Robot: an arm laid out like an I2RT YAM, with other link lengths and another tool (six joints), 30 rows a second.
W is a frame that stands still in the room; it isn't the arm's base.
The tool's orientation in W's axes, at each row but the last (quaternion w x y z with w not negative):
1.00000, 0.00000, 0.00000, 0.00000
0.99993, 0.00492, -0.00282, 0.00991
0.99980, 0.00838, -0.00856, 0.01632
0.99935, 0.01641, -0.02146, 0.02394
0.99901, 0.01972, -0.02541, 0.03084
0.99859, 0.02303, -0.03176, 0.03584
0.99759, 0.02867, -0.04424, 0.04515
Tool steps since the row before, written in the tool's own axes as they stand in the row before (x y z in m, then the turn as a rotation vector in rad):
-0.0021, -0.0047, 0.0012, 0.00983, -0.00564, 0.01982
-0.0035, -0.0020, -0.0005, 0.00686, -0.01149, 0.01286
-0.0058, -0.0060, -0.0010, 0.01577, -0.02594, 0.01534
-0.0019, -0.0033, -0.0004, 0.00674, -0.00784, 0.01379
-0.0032, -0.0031, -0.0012, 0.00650, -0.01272, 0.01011
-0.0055, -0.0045, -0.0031, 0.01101, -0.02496, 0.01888
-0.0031, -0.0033, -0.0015, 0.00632, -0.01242, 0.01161
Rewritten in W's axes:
-0.0021, -0.0047, 0.0012, 0.00983, -0.00564, 0.01982
-0.0035, -0.0021, -0.0005, 0.00702, -0.01148, 0.01279
-0.0056, -0.0062, -0.0012, 0.01635, -0.02567, 0.01518
-0.0017, -0.0034, -0.0006, 0.00653, -0.00798, 0.01382
-0.0029, -0.0032, -0.0015, 0.00677, -0.01271, 0.00995
-0.0050, -0.0047, -0.0036, 0.01162, -0.02501, 0.01845
-0.0026, -0.0035, -0.0019, 0.00643, -0.01251, 0.01146

